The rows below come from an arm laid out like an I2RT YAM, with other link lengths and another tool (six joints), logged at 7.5 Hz.
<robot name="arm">
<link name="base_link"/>
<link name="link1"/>
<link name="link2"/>
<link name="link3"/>
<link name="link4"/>
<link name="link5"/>
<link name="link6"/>
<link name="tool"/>
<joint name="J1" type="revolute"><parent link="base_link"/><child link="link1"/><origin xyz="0.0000 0.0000 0.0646" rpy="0.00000 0.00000 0.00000"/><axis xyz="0 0 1"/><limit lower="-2.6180" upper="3.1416"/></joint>
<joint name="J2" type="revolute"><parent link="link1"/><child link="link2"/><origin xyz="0.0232 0.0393 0.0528" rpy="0.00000 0.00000 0.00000"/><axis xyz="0 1 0"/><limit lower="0.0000" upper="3.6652"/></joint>
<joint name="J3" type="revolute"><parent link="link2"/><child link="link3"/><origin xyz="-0.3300 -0.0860 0.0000" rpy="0.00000 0.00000 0.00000"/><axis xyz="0 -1 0"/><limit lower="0.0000" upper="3.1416"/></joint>
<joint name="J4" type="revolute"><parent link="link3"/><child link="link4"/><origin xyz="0.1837 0.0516 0.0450" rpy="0.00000 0.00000 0.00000"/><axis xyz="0 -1 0"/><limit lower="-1.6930" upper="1.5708"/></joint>
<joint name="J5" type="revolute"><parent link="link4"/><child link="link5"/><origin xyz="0.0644 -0.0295 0.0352" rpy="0.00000 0.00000 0.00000"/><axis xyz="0 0 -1"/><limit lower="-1.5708" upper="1.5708"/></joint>
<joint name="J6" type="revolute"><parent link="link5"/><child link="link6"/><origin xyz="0.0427 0.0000 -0.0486" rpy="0.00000 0.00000 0.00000"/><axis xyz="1 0 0"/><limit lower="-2.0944" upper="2.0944"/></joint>
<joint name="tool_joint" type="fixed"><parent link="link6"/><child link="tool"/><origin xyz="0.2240 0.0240 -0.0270" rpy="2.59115 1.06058 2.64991"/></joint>
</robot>
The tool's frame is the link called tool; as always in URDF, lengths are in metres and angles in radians.
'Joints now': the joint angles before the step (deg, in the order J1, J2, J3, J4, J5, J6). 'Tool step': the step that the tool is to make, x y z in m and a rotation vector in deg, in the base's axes. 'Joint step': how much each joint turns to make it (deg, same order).
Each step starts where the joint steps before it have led.
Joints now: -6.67 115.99 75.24 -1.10 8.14 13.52
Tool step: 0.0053 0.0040 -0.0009 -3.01 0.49 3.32
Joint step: 0.62 0.74 0.97 0.19 0.01 -4.11
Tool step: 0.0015 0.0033 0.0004 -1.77 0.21 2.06
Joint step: 0.42 0.07 0.11 0.27 -0.06 -2.45
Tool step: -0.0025 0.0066 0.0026 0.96 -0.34 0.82
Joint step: 0.05 -0.80 -0.90 0.31 -1.23 0.24
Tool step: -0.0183 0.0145 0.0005 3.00 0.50 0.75
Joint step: 0.04 -2.77 -3.79 0.06 -2.48 1.74
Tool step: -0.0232 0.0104 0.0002 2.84 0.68 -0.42
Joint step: -0.01 -3.34 -4.60 0.16 -1.56 2.32
